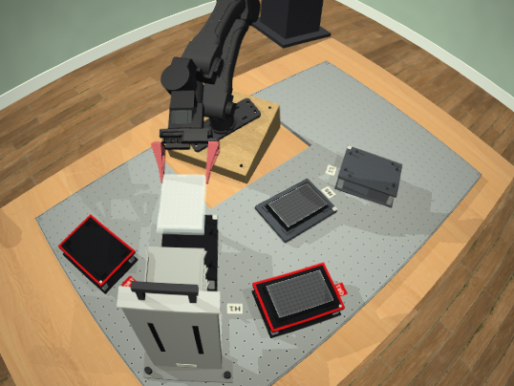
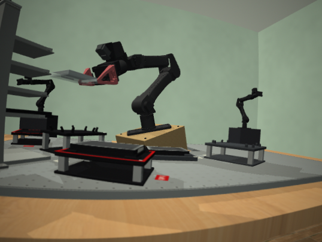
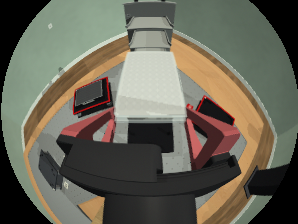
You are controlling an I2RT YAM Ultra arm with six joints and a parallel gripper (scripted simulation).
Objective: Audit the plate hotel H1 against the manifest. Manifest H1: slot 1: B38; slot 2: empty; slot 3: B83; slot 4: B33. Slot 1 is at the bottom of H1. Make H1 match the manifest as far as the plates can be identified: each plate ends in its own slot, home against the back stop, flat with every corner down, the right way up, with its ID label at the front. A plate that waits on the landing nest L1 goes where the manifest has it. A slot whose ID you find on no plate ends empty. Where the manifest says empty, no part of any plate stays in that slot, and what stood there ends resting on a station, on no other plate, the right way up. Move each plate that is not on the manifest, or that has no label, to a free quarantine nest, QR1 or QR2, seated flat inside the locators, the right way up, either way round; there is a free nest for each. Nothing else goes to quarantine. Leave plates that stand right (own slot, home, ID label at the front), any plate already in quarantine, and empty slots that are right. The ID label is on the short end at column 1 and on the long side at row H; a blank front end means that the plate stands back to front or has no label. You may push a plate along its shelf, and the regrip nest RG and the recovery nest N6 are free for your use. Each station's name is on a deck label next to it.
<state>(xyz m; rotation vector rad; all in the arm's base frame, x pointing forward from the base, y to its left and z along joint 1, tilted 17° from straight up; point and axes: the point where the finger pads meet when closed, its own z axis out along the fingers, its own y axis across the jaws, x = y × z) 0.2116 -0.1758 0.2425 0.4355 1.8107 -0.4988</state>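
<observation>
The pale translucent plate is 50 mm ahead of my hand and 30 mm to the right of it. From my hand the other things lie so: plate hotel H1: 250 mm ahead, 160 mm to the right, 70 mm below; hotel handle: 250 mm ahead, 160 mm to the right, 120 mm above; red-edged quarantine nest: 80 mm behind, 220 mm to the right, 190 mm below.
</observation>
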